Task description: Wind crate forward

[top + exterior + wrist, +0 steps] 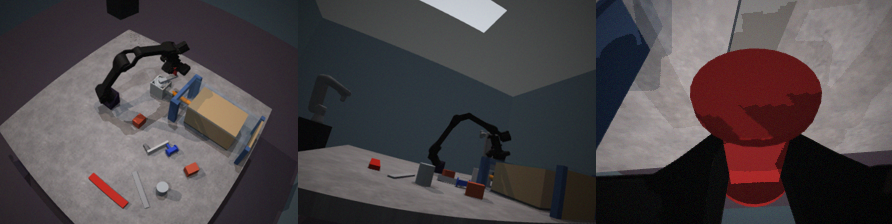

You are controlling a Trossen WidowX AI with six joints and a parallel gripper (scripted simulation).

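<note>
Now: gripper tip 60 mm to the left of the winch handle with red knob, 30 mm above it and 10 mm past it. Round my gripper tip: blue t-shaped piece: 360 mm to the right, 290 mm ahead, 120 mm below; then grey strip: 620 mm to the right, 340 mm ahead, 130 mm below; then grey winch: 130 mm to the right, 100 mm below, 40 mm behind.
</note>
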